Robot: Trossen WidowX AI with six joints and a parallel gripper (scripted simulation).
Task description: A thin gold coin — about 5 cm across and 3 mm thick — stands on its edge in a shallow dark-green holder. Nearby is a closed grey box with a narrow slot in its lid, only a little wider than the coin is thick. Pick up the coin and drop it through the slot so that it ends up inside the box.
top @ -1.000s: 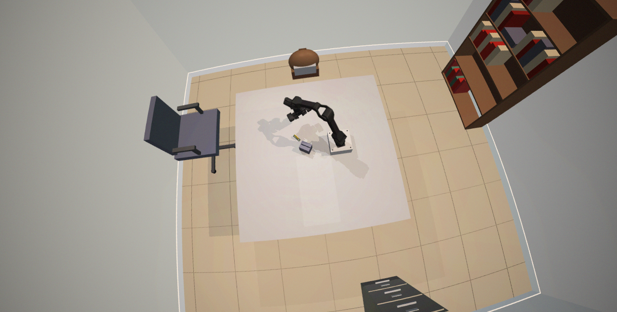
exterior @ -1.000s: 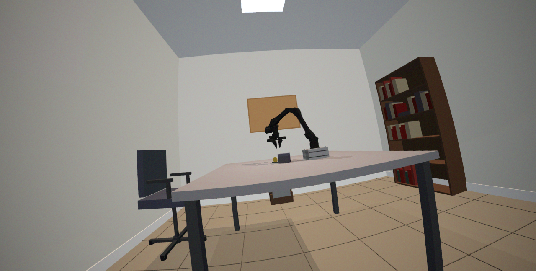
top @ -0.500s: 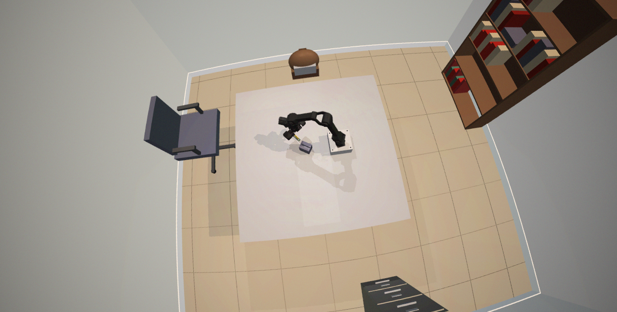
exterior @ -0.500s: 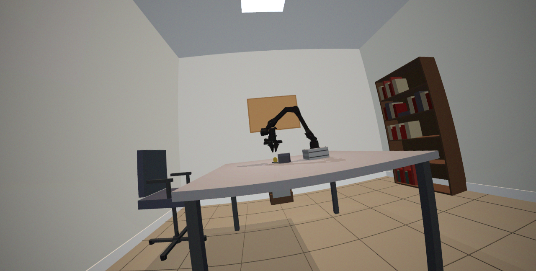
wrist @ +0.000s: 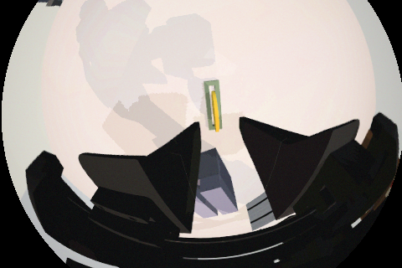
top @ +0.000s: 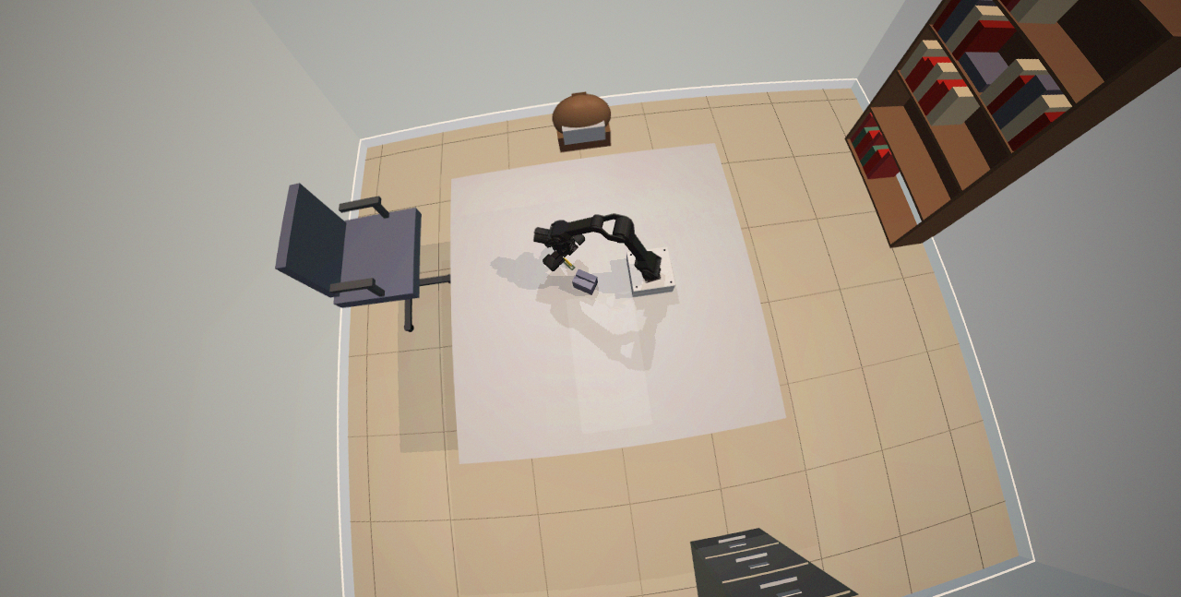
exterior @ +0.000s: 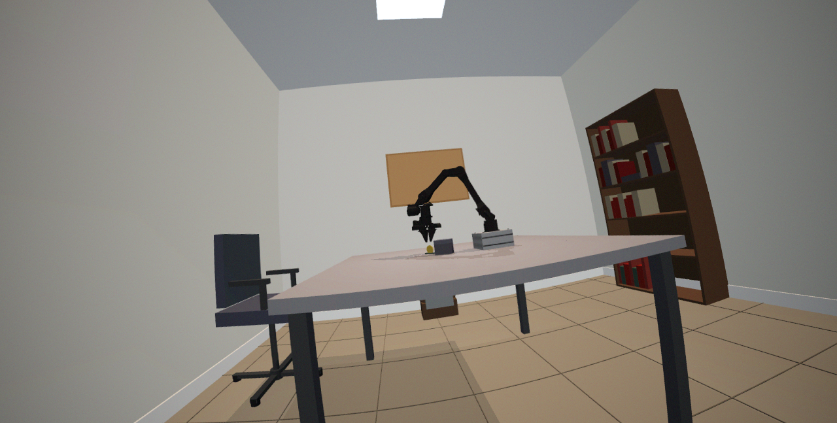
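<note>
The thin gold coin lies 4 cm below my gripper tip.
</note>
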